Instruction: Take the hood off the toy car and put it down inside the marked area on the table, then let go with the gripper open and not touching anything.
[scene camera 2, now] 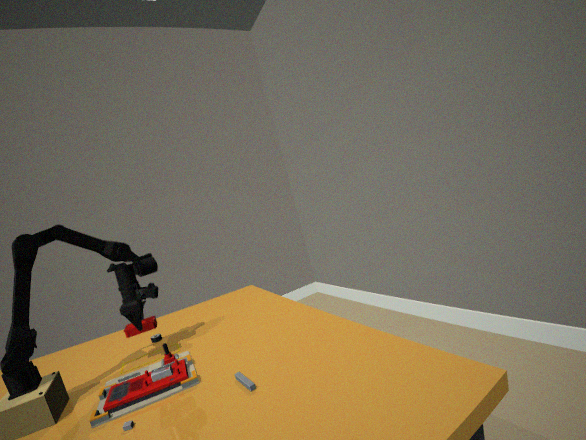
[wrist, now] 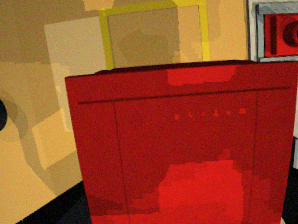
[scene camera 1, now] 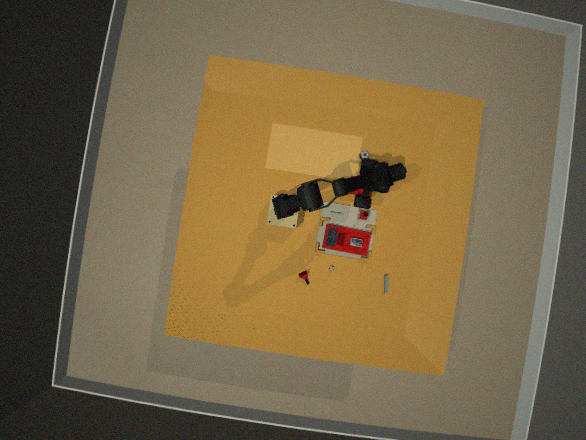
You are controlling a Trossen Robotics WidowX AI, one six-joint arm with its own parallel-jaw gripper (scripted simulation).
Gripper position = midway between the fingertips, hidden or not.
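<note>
Scene camera 2 shows the gripper point(scene camera 2: 141, 327) and a red toy car point(scene camera 2: 138, 389). Scene camera 1 shows the car point(scene camera 1: 337, 238). The wrist view shows the gripper point(wrist: 183, 181); the red toy car is out of frame in the wrist view.
</note>
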